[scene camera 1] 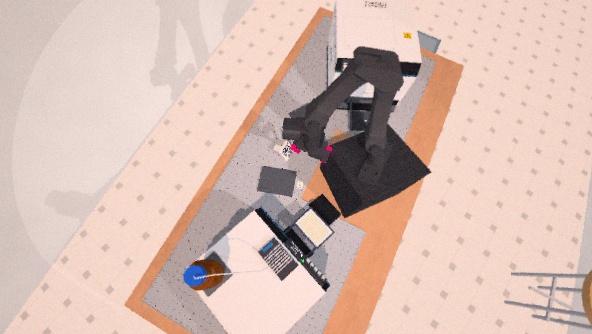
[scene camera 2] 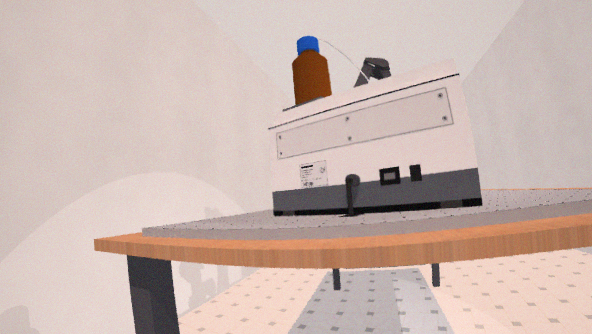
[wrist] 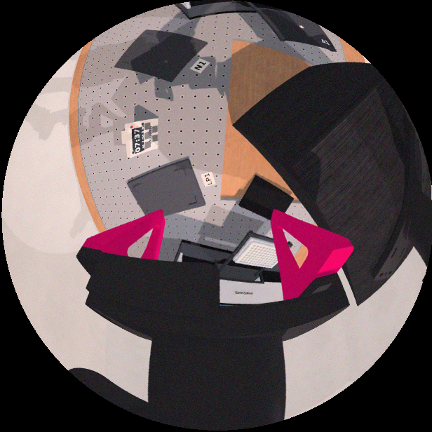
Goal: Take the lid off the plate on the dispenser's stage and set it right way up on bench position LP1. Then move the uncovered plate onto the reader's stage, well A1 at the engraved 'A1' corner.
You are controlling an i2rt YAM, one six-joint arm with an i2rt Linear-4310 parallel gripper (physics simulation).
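Where they show: gripper, between the fingertips: (scene camera 1: 310, 156); arm's base, origin of its link: (scene camera 1: 375, 161).
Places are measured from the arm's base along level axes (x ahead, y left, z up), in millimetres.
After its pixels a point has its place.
The plate (scene camera 1: 314, 227) @(x 93, y 288, z -184 mm) (wrist: 256, 251), pale with a grid of wells, sits on the stage at the front of the dispenser (scene camera 1: 250, 305) @(x 173, y 630, z -61 mm) (scene camera 2: 375, 125) @(x 214, y 738, z -144 mm) (wrist: 242, 291). A clear lid cannot be made out separately from it. Bench position LP1 is a dark grey pad (scene camera 1: 277, 181) @(x 331, y 166, z -272 mm) (wrist: 170, 186) with nothing on it. My gripper (scene camera 1: 312, 149) @(x 228, y 65, z -70 mm) (wrist: 217, 215) is open and empty, high over the bench between the timer and the arm's base. The reader's stage (scene camera 1: 359, 120) @(x 118, y -250, z -191 mm) (wrist: 304, 36) is dark; the arm passes near it in scene camera 1, and an engraved mark shows at its corner in the wrist view.
The reader (scene camera 1: 375, 25) @(x 230, y -547, z 60 mm) stands at the far end. A brown bottle (scene camera 1: 212, 275) @(x 290, y 578, z 138 mm) (scene camera 2: 311, 77) @(x 328, y 646, z 8 mm) with a blue cap and thin tube stands on the dispenser. A timer (scene camera 1: 286, 150) @(x 357, y 25, z -234 mm) (wrist: 142, 137), pad N1 (wrist: 165, 54), a black block (scene camera 1: 324, 209) @(x 85, y 183, z -275 mm) (wrist: 266, 196) and the black arm base (scene camera 1: 395, 170) @(x -73, y 8, z 20 mm) (wrist: 360, 145) also show.
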